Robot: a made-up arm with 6 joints.
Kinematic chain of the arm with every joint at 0, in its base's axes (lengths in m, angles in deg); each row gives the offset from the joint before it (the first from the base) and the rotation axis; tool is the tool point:
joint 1: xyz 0 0 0.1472 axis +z
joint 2: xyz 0 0.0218 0 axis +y
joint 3: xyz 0 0 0.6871 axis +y
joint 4: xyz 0 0 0.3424 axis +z
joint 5: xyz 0 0 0 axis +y
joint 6: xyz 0 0 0.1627 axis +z
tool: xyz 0 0 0
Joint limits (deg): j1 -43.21..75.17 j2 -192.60..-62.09 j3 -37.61..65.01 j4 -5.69..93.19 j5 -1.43..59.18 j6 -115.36..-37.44
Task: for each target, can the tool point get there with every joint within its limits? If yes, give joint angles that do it. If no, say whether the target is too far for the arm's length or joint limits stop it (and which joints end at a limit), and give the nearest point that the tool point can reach.
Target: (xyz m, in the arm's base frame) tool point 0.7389 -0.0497 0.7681
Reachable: no: joint limits stop it (at a limit: joint 1, joint 2, joint 3, joint 4, joint 5) | nearest point -0.1220 -0.4297 0.8869 | short by 0.949 m
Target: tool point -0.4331 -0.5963 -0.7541
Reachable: yes | joints 57.77 -130.47 -25.89 65.19 10.36 -81.72
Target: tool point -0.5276 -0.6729 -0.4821
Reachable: yes | joints 58.34 -147.93 51.53 84.36 27.23 -101.61
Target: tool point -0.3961 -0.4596 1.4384
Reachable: no: too far | nearest point -0.3964 -0.4599 0.9739 | short by 0.464 m
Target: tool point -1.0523 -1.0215 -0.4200
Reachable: no: too far | nearest point -0.7980 -0.7746 -0.2829 | short by 0.380 m
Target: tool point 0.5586 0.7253 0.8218
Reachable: no: joint limits stop it (at a limit: joint 1, joint 2, joint 3, joint 5) | nearest point -0.2786 0.4588 0.8905 | short by 0.881 m
